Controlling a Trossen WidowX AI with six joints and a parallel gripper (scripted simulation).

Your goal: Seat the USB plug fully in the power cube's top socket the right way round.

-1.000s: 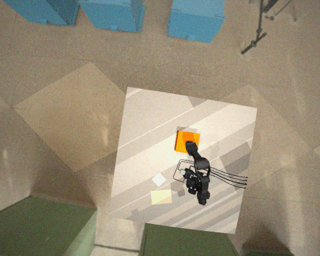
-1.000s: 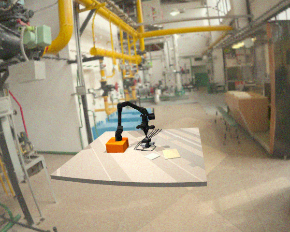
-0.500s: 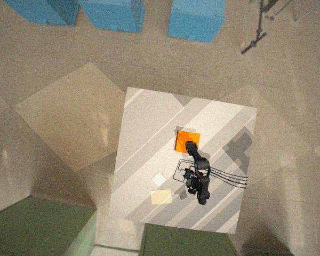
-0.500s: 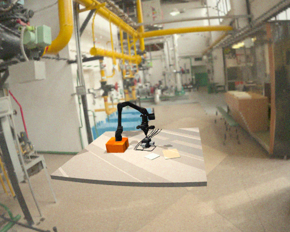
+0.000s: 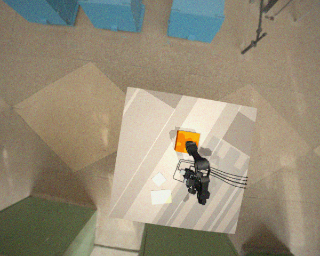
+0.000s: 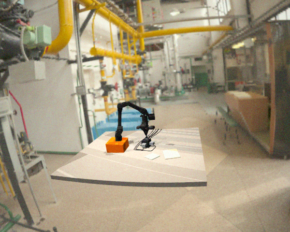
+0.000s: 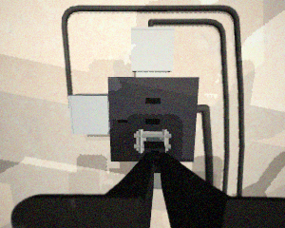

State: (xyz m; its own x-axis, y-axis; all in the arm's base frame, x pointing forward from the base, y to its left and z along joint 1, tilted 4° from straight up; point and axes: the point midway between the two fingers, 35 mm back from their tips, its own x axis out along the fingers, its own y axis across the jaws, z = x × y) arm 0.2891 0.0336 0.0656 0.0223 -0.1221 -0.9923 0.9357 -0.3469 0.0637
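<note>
Now: the USB plug 20 mm below my gripper tip. Round my gripper tip: cream card: 270 mm to the right, 240 mm ahead, 110 mm below.
</note>
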